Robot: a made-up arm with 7 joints. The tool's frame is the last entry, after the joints. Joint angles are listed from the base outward.
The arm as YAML. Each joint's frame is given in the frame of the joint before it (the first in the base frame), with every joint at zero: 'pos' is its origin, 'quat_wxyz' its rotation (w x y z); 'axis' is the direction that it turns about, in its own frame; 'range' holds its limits. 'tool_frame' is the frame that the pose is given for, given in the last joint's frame.
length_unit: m
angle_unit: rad
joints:
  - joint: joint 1
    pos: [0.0, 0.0, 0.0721]
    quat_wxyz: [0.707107, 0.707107, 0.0, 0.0]
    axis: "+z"
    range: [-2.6, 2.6]
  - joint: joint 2
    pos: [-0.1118, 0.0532, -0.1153]
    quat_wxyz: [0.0, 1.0, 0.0, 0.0]
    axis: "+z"
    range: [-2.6, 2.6]
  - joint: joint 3
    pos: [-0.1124, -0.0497, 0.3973]
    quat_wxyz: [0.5, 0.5, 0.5, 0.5]
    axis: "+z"
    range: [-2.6, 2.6]
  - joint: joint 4
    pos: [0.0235, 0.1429, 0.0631]
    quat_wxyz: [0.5, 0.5, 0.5, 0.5]
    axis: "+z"
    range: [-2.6, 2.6]
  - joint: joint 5
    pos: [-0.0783, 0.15, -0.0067]
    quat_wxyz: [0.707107, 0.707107, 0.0, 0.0]
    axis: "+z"
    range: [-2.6, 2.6]
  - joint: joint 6
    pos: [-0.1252, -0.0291, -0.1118]
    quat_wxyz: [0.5, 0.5, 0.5, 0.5]
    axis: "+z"
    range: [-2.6, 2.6]
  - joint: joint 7
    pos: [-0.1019, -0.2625, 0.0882]
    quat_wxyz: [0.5, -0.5, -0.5, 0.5]
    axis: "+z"
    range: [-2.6, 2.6]
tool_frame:
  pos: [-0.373, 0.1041, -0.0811]
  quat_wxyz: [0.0, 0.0, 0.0, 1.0]
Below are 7 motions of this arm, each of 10 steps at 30 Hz.
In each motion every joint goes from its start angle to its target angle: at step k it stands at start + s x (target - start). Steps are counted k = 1, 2, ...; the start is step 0. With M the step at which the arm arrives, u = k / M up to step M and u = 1 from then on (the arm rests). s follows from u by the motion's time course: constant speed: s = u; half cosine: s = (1 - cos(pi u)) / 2; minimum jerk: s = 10 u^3 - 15 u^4 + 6 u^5.
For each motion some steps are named. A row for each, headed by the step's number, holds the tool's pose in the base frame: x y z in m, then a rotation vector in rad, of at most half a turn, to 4 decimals.
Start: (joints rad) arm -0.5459 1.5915 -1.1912 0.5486 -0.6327 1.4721 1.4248
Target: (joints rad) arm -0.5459 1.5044 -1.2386 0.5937 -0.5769 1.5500 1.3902
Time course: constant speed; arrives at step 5
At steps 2, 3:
2: -0.5477 0.4762 -0.0418 1.1140 2.8141 -0.1777
3: -0.5428 0.4643 -0.0457 1.0742 2.8140 -0.1804

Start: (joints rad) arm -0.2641 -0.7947 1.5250 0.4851 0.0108 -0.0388 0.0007
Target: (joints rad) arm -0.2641 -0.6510 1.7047 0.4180 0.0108 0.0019 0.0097
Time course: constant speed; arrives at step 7
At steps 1, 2, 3, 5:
1: 0.6718 0.4478 0.1109 1.5423 -0.0623 -0.0045
2: 0.6737 0.4632 0.1030 1.5650 -0.0406 0.0018
3: 0.6754 0.4784 0.0954 1.5880 -0.0194 0.0075
5: 0.6777 0.5077 0.0813 1.6349 0.0213 0.0178

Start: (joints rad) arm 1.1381 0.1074 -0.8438 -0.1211 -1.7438 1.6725 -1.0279
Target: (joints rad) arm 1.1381 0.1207 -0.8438 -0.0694 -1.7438 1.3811 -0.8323
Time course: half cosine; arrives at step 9
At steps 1, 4, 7, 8, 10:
1: 0.4681 0.5725 -0.1605 -0.1908 0.6762 -0.0746
4: 0.4993 0.5989 -0.1290 -0.0649 0.6070 -0.0316
7: 0.5360 0.6257 -0.0782 0.0809 0.5095 0.0231
8: 0.5423 0.6298 -0.0674 0.1067 0.4901 0.0334
10: 0.5445 0.6312 -0.0635 0.1156 0.4832 0.0369

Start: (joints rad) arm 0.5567 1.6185 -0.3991 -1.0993 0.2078 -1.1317 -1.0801
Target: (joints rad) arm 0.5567 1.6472 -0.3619 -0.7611 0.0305 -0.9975 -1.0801
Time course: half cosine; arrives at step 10
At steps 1, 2, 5, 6, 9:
1: 0.3926 0.9476 -0.2251 0.5764 0.4015 -0.0502
2: 0.3979 0.9326 -0.2343 0.5538 0.4023 -0.0713
5: 0.4228 0.8404 -0.2806 0.4291 0.4076 -0.1948
6: 0.4297 0.8025 -0.2953 0.3834 0.4101 -0.2432
9: 0.4391 0.7202 -0.3201 0.2919 0.4158 -0.3458

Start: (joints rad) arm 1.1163 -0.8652 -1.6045 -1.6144 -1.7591 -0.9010 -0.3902
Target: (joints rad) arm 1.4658 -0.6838 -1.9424 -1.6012 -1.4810 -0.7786 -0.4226
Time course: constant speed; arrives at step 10
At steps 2, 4, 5, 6, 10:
2: 0.3353 0.0817 0.6793 0.3716 -1.2482 -0.4793
4: 0.2975 0.0551 0.6872 0.3126 -1.2740 -0.5399
5: 0.2786 0.0419 0.6899 0.2838 -1.2849 -0.5719
6: 0.2598 0.0287 0.6918 0.2555 -1.2944 -0.6048
10: 0.1849 -0.0232 0.6911 0.1487 -1.3186 -0.7464

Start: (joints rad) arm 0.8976 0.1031 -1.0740 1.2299 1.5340 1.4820 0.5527
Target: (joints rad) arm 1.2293 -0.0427 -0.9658 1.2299 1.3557 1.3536 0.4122
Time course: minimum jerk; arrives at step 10
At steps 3, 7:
3: -0.7431 0.2059 -0.1959 0.6299 0.3227 -2.1473
7: -0.6155 0.1287 -0.3812 0.8574 0.1659 -1.9527

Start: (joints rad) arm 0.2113 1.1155 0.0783 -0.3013 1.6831 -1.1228 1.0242
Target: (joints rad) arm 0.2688 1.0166 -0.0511 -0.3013 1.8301 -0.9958 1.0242
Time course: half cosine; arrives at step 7
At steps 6, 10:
6: -0.0924 1.1316 -0.4010 -1.3397 0.1393 2.4620
10: -0.0900 1.1258 -0.4086 -1.3612 0.1505 2.4608

